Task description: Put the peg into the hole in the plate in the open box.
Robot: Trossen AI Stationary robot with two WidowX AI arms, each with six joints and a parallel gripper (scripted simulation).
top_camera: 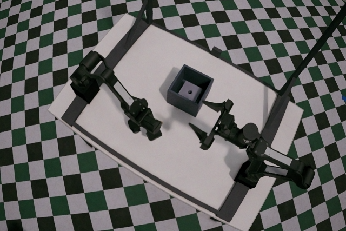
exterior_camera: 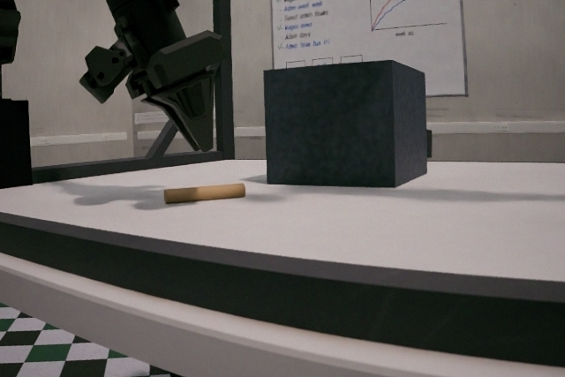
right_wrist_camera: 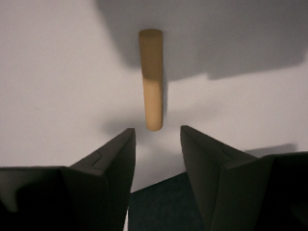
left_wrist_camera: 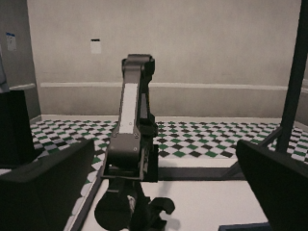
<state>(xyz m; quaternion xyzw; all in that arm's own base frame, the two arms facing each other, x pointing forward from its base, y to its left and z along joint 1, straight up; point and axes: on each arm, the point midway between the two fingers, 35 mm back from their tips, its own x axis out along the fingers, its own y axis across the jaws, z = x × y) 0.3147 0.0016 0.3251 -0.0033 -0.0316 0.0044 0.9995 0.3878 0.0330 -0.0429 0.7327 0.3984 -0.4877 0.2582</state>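
Now: right hand 10 mm past the tan peg, 10 mm to the right of it and 70 mm above it. From my right hand the other things lie so: dark border strip (220 mm ahead, 60 mm to the left, 70 mm below); pale plate (220 mm behind, 80 mm to the left, 40 mm below).
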